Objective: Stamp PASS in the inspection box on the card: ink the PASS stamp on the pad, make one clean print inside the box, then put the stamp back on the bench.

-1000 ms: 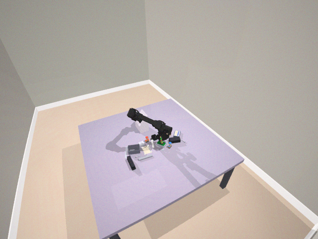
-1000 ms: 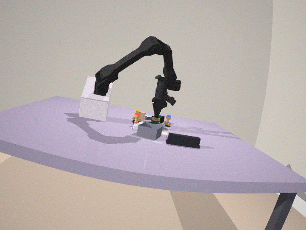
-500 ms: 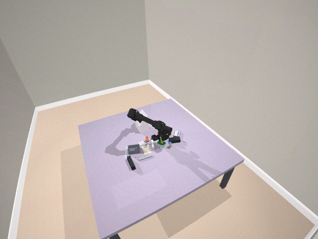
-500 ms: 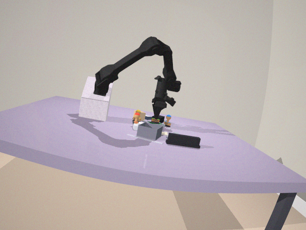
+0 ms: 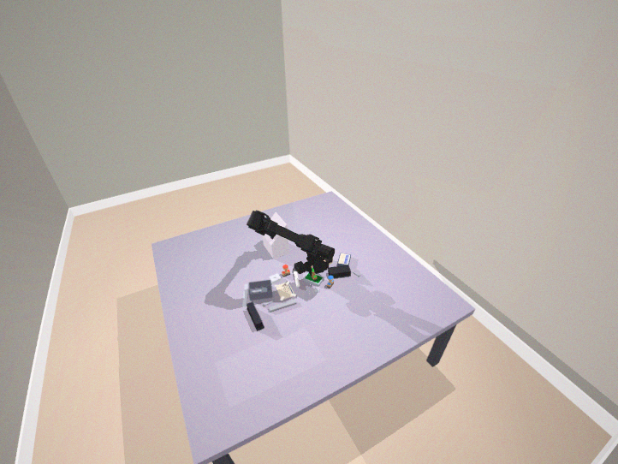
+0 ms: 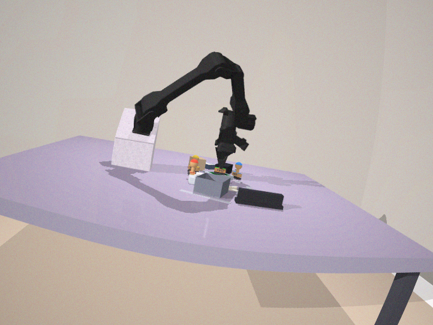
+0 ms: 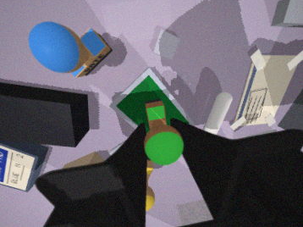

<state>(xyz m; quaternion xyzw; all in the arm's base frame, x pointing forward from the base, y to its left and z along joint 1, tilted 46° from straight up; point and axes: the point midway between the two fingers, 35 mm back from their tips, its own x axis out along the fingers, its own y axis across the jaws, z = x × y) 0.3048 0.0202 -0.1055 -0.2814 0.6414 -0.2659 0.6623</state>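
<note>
My gripper tip is now right at the green-knobbed stamp. Also, from my gripper tip: green ink pad 30 mm below; blue-knobbed stamp 70 mm ahead, 60 mm to the left, 20 mm below; yellow-knobbed stamp 100 mm behind, 30 mm to the left, 20 mm below.
</note>
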